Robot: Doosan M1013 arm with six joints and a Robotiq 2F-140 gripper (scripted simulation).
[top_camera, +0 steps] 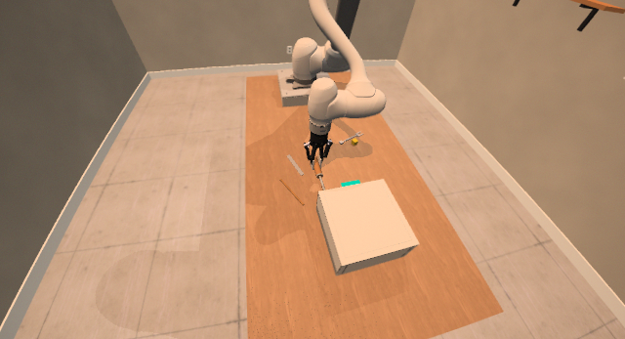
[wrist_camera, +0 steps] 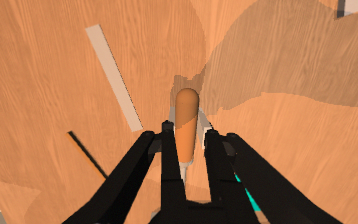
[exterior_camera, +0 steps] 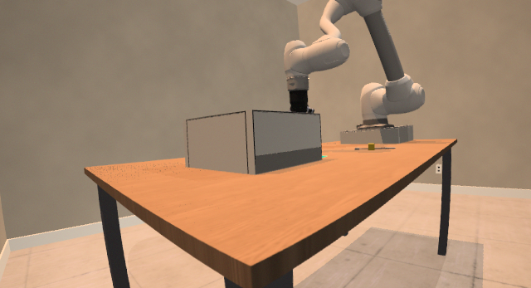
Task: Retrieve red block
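My gripper is now 16 cm to the right of the teal square, 15 cm short of it and 4 cm above it. The rest, counted from my hand: flat grey strip: 10 cm to the right, 4 cm below, 3 cm behind; thin stick: 13 cm to the right, 13 cm ahead, 3 cm below; screwdriver: 13 cm ahead, 5 cm to the left, 2 cm below.
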